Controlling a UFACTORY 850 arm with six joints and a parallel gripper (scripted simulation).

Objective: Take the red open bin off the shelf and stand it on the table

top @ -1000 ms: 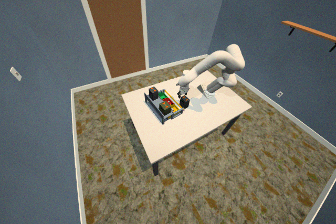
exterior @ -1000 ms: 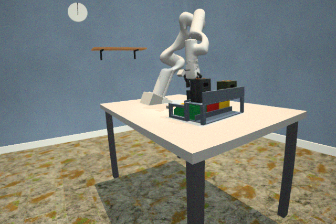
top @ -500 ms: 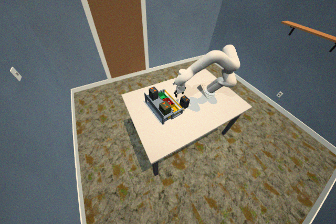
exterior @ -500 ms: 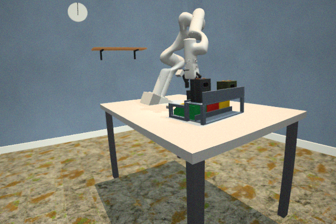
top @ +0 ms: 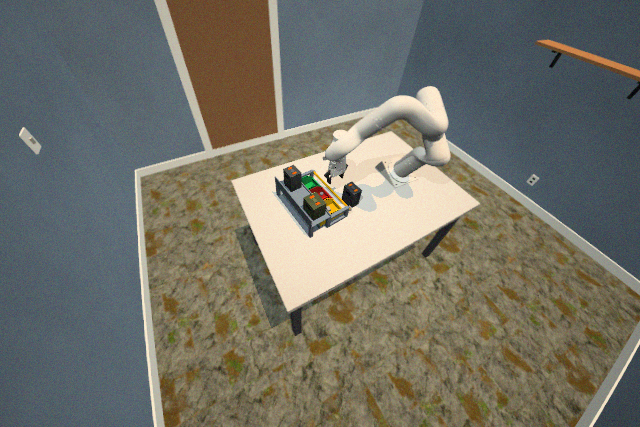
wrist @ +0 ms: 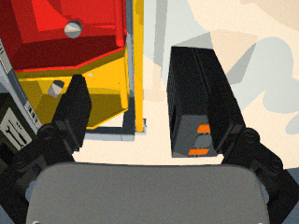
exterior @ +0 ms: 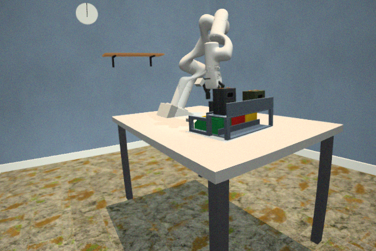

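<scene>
Now: hand 2 cm short of the thin yellow rod, 1 cm to the left of it and 10 cm above it. Also, from my hand: black box 9 cm behind, 7 cm to the left, 9 cm below; then yellow bin 9 cm ahead, 12 cm to the left, 12 cm below; then red bin 12 cm ahead, 2 cm to the left, 12 cm below.
</scene>
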